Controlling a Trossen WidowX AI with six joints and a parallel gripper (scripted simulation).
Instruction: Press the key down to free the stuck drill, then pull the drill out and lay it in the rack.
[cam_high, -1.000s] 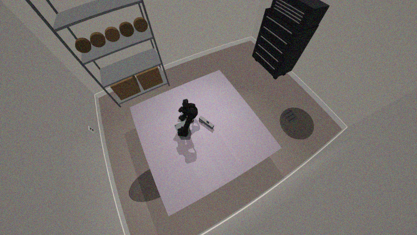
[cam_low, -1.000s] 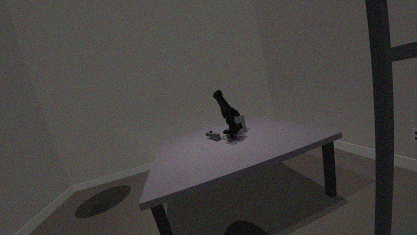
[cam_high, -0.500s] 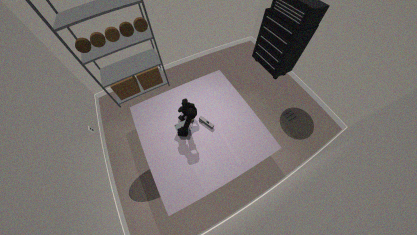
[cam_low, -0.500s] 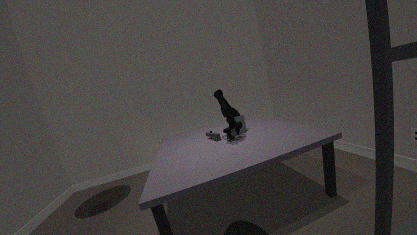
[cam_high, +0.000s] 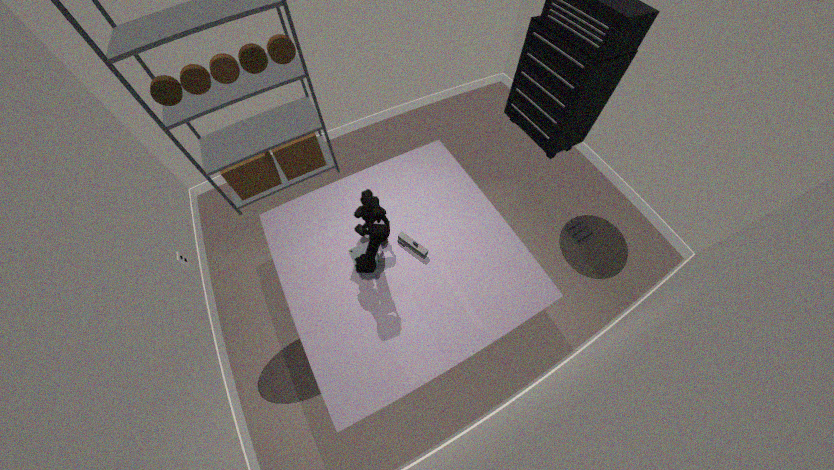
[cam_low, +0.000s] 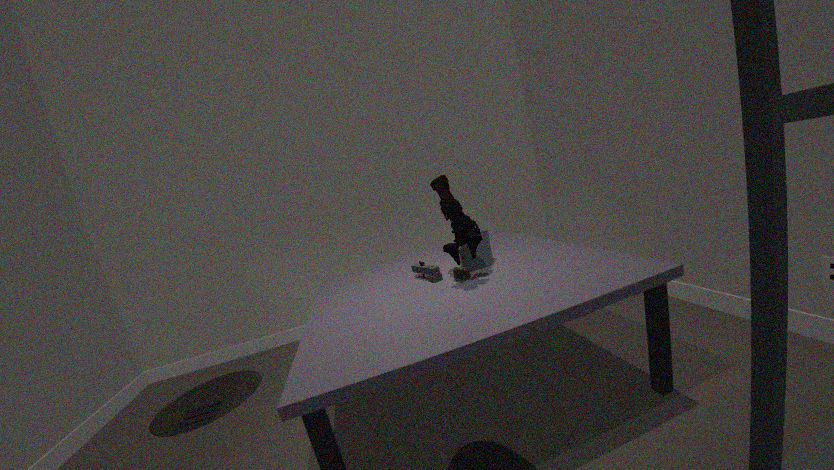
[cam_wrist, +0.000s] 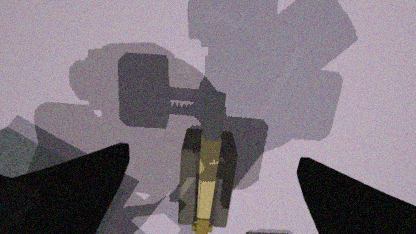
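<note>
Now: the drill 1 cm ahead of my gripper tip, 4 cm to the right of it and 4 cm below it. The rest, counted from my gripper tip: olive-grey block: 2 cm ahead, 5 cm to the right, 6 cm below; drill sleeve: 16 cm ahead, 17 cm to the right, 4 cm below.
</note>
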